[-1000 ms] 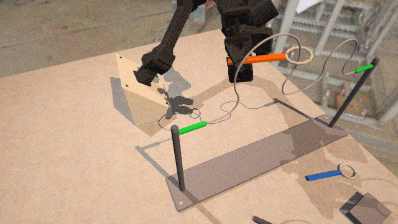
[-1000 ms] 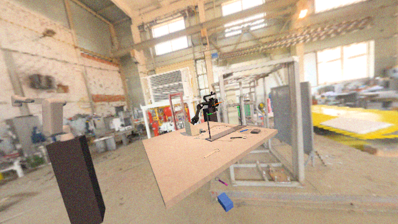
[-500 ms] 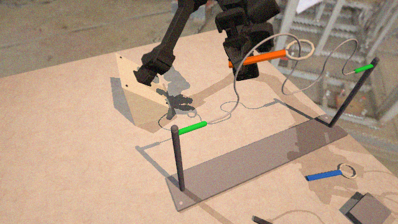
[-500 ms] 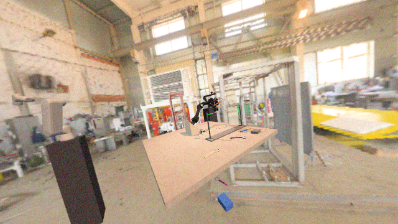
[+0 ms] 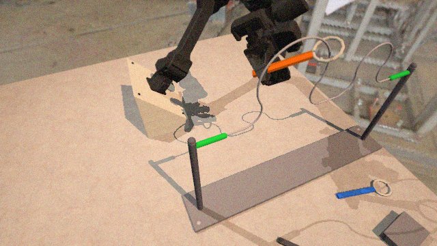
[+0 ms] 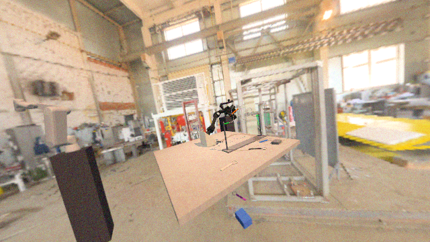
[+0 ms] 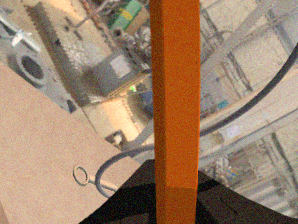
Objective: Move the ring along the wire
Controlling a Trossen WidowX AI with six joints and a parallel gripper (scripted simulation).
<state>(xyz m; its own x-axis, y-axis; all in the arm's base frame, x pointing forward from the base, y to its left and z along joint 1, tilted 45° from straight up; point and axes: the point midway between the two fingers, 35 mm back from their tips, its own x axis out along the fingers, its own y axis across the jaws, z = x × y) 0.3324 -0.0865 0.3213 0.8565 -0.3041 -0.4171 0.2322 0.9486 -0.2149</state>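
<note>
The orange-handled ring lies 20 mm ahead of my gripper tip, 70 mm to the left of it and 50 mm above it. Also, from my gripper tip: dark-handled ring (270 mm ahead, 40 mm to the left, 360 mm below); blue-handled ring (200 mm ahead, 300 mm to the left, 360 mm below); grey block (330 mm ahead, 270 mm to the left, 360 mm below).
</note>
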